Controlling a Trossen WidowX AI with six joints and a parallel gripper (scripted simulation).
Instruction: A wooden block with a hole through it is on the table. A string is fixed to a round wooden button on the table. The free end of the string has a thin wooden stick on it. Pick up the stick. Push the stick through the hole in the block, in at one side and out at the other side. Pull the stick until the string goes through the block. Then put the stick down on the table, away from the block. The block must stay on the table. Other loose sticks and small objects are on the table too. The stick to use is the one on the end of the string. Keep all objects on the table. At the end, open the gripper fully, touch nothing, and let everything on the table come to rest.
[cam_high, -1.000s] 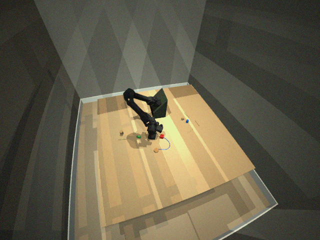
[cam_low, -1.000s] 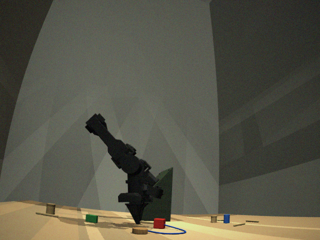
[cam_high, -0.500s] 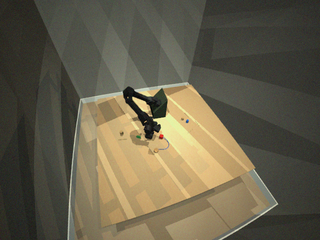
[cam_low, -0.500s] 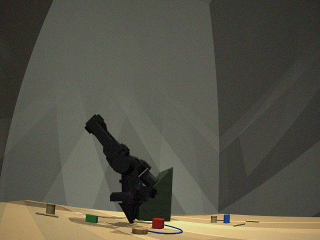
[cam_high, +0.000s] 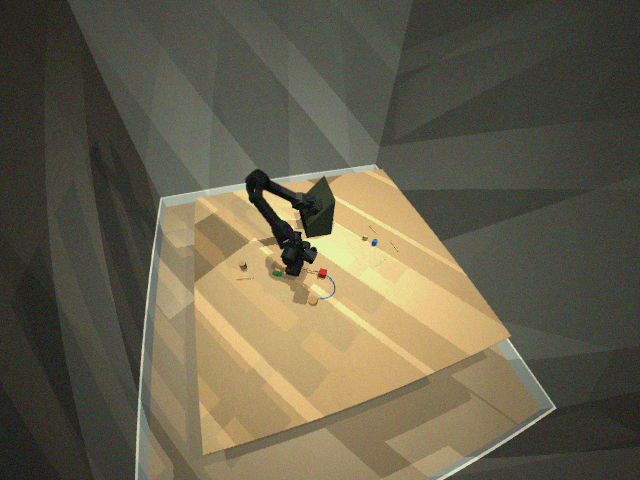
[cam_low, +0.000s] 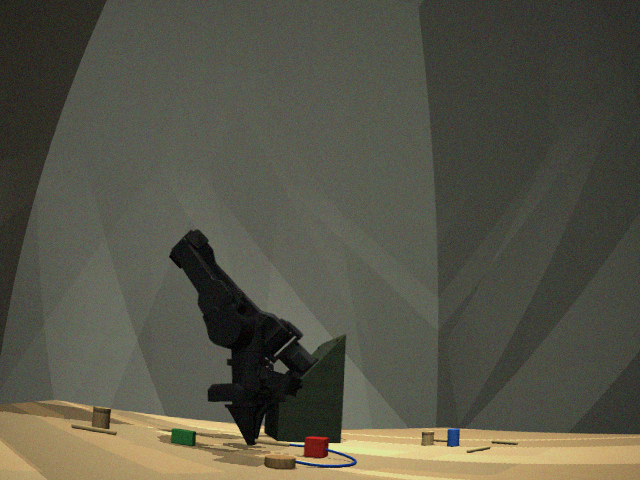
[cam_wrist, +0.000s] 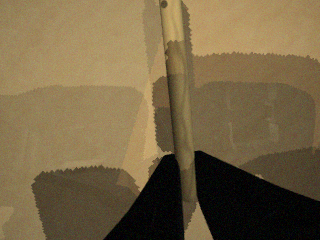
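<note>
My gripper tip is 11 cm to the left of the green block and 2 cm short of it. From my gripper tip the other things lie so: thin stick: 4 cm to the left, 2 cm ahead, 1 cm above; red block: 10 cm to the left, 5 cm ahead, 1 cm above; round wooden button: 18 cm ahead, 3 cm to the left.
</note>
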